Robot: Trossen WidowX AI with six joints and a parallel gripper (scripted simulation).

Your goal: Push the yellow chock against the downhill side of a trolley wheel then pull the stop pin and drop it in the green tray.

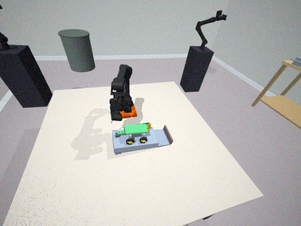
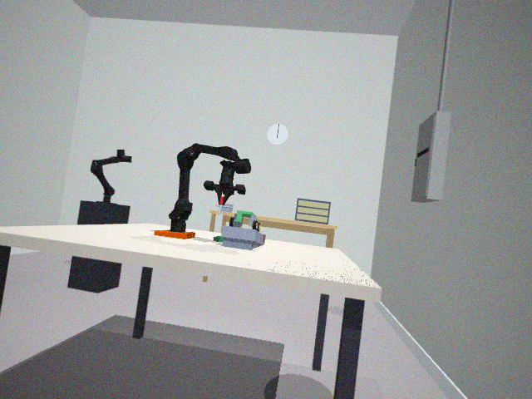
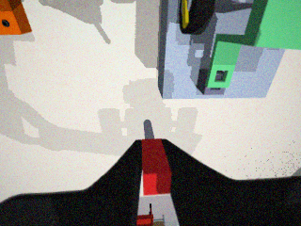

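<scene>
The yellow chock lies 3 cm ahead of my gripper tip, 23 cm to the left of it and 10 cm below it. From my gripper tip the other things lie so: green-bodied trolley (9 cm ahead, 14 cm to the left, 7 cm below); grey ramp (9 cm ahead, 14 cm to the left, 13 cm below); stop pin (right at my gripper tip).
</scene>
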